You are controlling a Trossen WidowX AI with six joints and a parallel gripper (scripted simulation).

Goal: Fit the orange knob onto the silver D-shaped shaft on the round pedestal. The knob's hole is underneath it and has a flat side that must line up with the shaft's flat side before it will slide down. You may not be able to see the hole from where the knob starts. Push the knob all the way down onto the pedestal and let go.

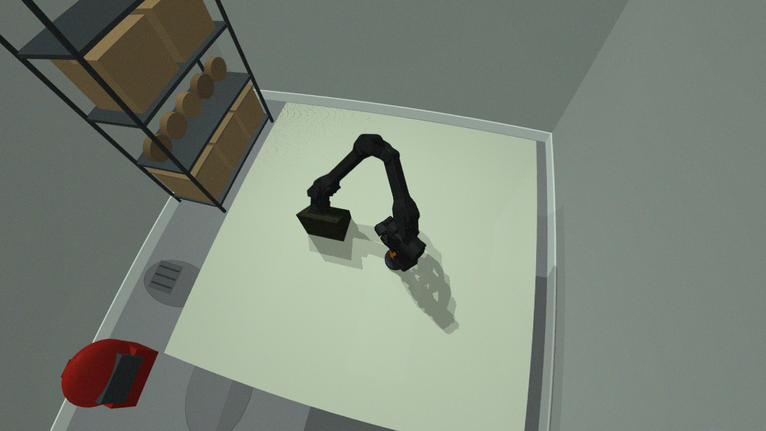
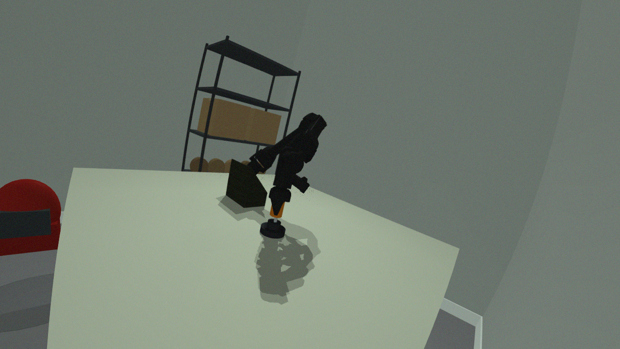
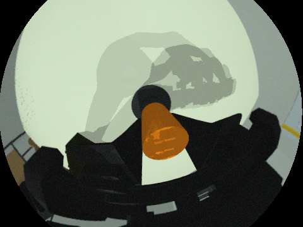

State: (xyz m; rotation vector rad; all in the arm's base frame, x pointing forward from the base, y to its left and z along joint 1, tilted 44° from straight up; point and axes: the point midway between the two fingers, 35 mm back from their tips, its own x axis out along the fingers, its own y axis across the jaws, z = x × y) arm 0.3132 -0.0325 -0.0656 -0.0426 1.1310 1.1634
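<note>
The round black pedestal is 4 cm below my gripper tip. The rest, counted from my gripper tip: orange knob: 3 cm above.
</note>
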